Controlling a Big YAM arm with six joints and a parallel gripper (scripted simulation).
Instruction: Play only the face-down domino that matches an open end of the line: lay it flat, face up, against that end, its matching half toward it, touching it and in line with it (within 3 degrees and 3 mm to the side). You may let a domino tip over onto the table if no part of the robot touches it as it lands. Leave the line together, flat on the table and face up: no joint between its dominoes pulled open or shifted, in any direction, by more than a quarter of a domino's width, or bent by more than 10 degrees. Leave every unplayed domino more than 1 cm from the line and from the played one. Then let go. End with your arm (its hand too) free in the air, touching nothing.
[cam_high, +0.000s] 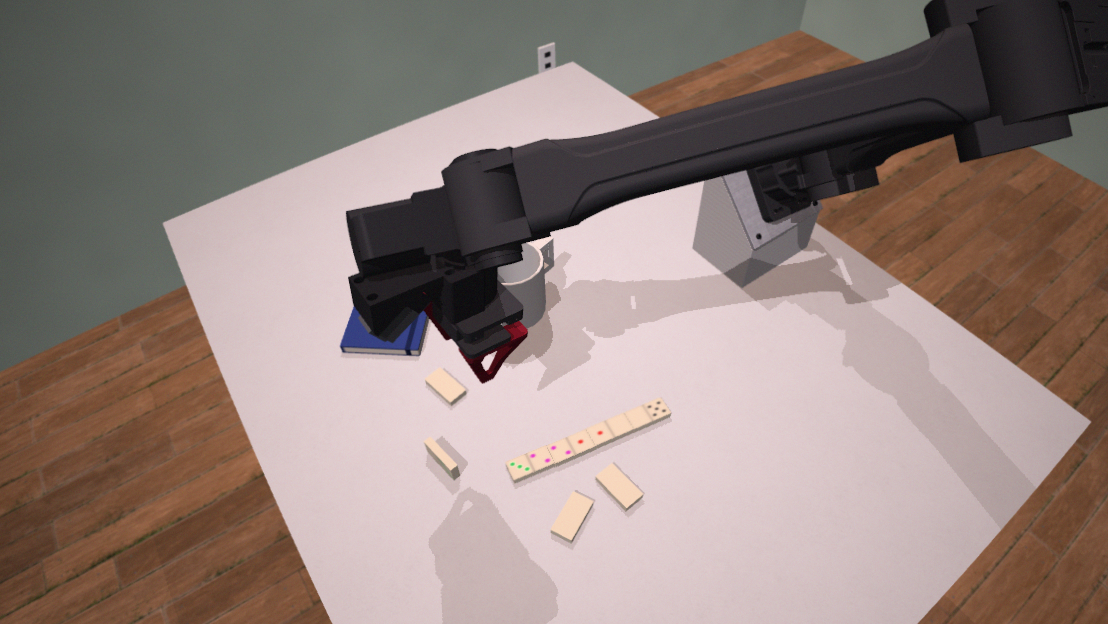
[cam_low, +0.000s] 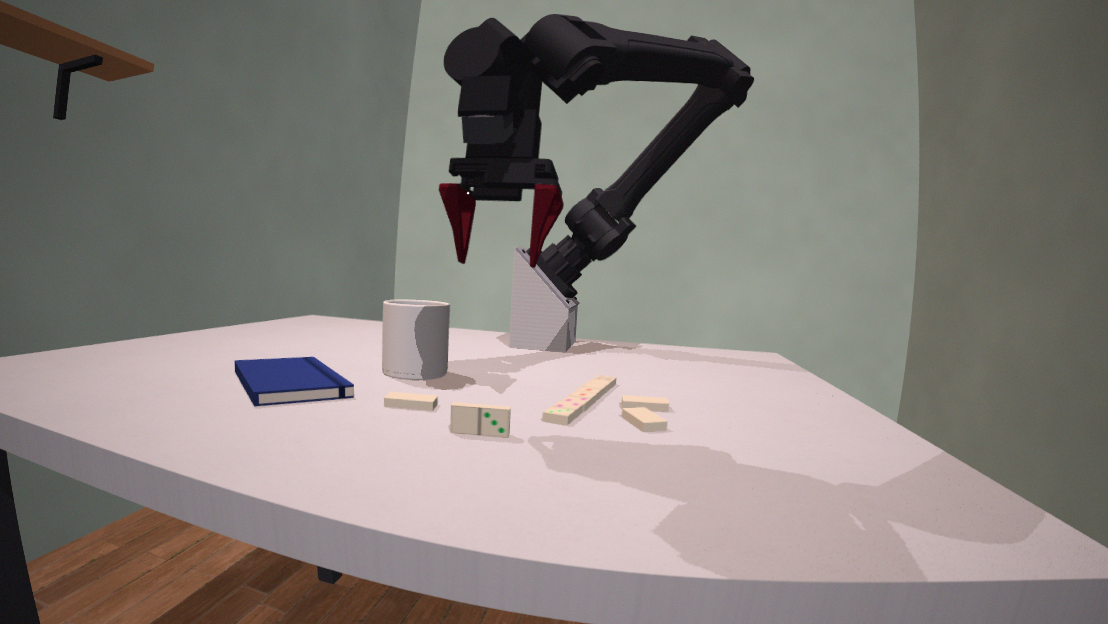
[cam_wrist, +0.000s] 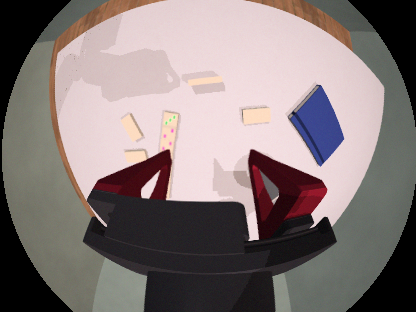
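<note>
My gripper is now 15 cm above the domino, 6 cm short of it and 1 cm to the right of it. The rest, counted from my hand: white mug 16 cm to the right, 14 cm behind, 12 cm below; blue notebook 26 cm to the right, 15 cm below, 2 cm ahead.
</note>
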